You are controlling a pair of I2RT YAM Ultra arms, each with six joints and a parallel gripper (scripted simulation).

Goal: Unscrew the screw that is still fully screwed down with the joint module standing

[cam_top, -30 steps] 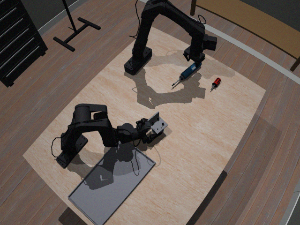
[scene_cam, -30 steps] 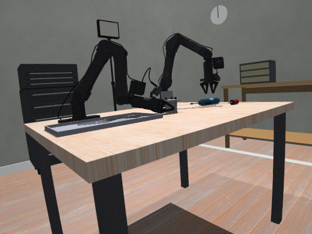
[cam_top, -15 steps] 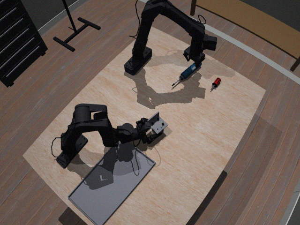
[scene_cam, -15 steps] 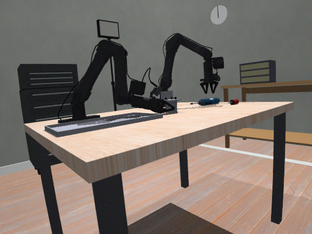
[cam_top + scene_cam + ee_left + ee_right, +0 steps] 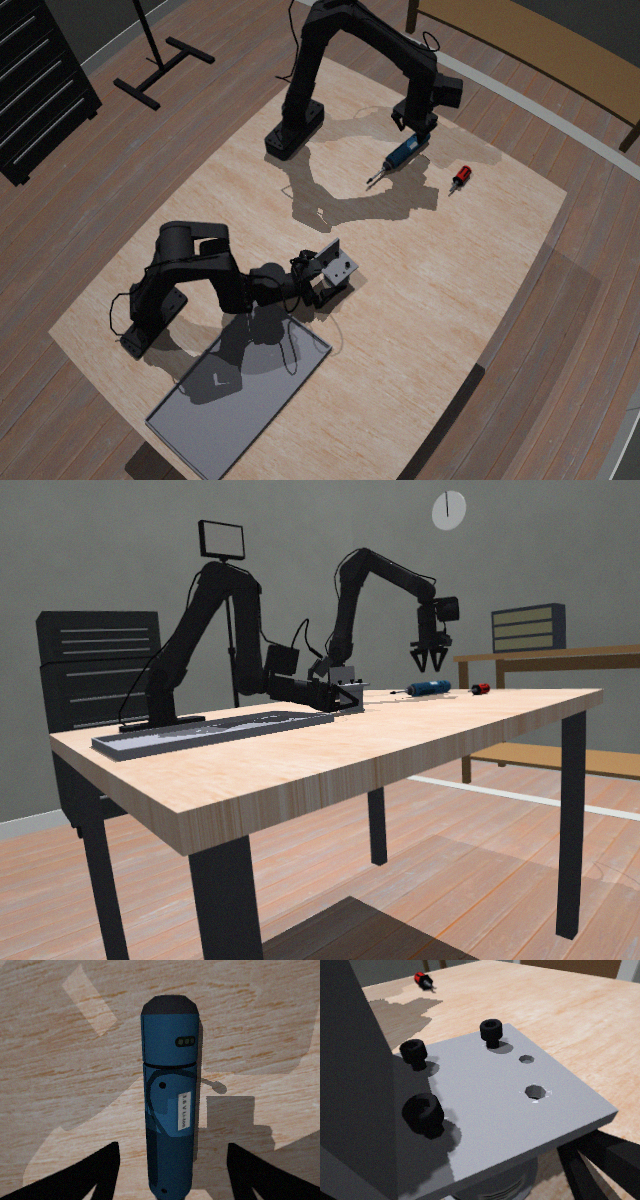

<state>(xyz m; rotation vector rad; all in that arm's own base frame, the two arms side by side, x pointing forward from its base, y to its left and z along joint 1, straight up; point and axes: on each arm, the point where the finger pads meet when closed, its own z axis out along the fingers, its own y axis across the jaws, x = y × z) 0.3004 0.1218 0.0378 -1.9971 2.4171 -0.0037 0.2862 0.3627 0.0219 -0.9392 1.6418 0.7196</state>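
Right now my right hand is 5 cm below the grey bracket. From my right hand the other things lie so: shallow grey tray: 35 cm to the right, 5 cm behind, 2 cm below; then small red-handled screwdriver: 41 cm to the left, 15 cm ahead, 1 cm below.
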